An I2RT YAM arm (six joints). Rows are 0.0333 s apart.
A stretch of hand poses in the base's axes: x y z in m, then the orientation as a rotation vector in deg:
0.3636 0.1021 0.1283 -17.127 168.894 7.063
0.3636 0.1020 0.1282 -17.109 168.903 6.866
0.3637 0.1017 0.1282 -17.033 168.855 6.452
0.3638 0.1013 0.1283 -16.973 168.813 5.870
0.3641 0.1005 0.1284 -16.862 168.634 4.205
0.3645 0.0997 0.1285 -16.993 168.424 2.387
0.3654 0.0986 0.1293 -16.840 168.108 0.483
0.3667 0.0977 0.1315 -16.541 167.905 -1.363
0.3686 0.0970 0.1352 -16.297 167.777 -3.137
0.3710 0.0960 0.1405 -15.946 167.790 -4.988
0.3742 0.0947 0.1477 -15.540 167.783 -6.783
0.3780 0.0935 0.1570 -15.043 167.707 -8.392
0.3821 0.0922 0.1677 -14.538 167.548 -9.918
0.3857 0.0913 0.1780 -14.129 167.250 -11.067
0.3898 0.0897 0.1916 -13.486 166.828 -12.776
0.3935 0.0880 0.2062 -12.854 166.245 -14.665
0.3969 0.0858 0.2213 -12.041 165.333 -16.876
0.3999 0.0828 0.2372 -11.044 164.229 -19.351
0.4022 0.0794 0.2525 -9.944 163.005 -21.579
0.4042 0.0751 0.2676 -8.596 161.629 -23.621
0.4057 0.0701 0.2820 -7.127 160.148 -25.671
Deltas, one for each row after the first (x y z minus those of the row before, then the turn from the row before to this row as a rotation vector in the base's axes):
0.0000 -0.0001 -0.0001 -0.130 -0.013 -0.024
0.0001 -0.0003 0.0000 -0.263 -0.096 -0.075
0.0001 -0.0004 0.0001 -0.376 -0.104 -0.074
0.0003 -0.0008 0.0001 -1.077 -0.343 -0.170
0.0004 -0.0008 0.0001 -1.197 -0.352 -0.016
0.0009 -0.0011 0.0008 -1.228 -0.469 -0.205
0.0013 -0.0009 0.0022 -1.195 -0.347 -0.307
0.0019 -0.0007 0.0037 -1.161 -0.245 -0.272
0.0024 -0.0010 0.0053 -1.218 -0.102 -0.361
0.0032 -0.0013 0.0072 -1.176 -0.106 -0.392
0.0038 -0.0012 0.0093 -1.042 -0.163 -0.434
0.0041 -0.0013 0.0107 -0.984 -0.230 -0.426
0.0036 -0.0009 0.0103 -0.734 -0.344 -0.321
0.0041 -0.0016 0.0136 -1.094 -0.480 -0.505
0.0037 -0.0017 0.0146 -1.220 -0.615 -0.496
0.0034 -0.0022 0.0151 -1.430 -0.928 -0.605
0.0030 -0.0030 0.0159 -1.611 -1.095 -0.734
0.0023 -0.0034 0.0153 -1.453 -1.206 -0.773
0.0020 -0.0043 0.0151 -1.325 -1.371 -0.910
0.0015 -0.0050 0.0144 -1.342 -1.457 -0.994

